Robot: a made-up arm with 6 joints. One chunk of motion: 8 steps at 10 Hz.
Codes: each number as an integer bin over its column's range. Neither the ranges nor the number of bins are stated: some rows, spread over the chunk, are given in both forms.
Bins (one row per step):
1: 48 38 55 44 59 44
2: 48 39 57 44 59 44
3: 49 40 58 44 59 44
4: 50 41 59 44 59 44
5: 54 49 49 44 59 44
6: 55 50 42 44 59 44
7: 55 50 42 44 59 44
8: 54 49 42 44 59 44
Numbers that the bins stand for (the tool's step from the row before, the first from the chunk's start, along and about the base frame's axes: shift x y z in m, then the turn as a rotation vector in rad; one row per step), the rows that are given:
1: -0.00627 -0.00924 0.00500 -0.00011 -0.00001 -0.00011
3: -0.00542 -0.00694 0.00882 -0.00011 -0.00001 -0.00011
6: -0.00033 0.00458 -0.01155 -0.00011 -0.00001 -0.00011
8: -0.00118 0.00342 -0.01155 -0.00011 -0.00001 -0.00011
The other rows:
2: -0.00627 -0.00809 0.00755 -0.00011 -0.00001 -0.00011
4: -0.00458 -0.00579 0.01009 -0.00011 -0.00001 -0.00011
5: -0.00118 0.00342 -0.00264 -0.00011 -0.00001 -0.00011
7: -0.00033 0.00458 -0.01155 -0.00011 -0.00001 -0.00011

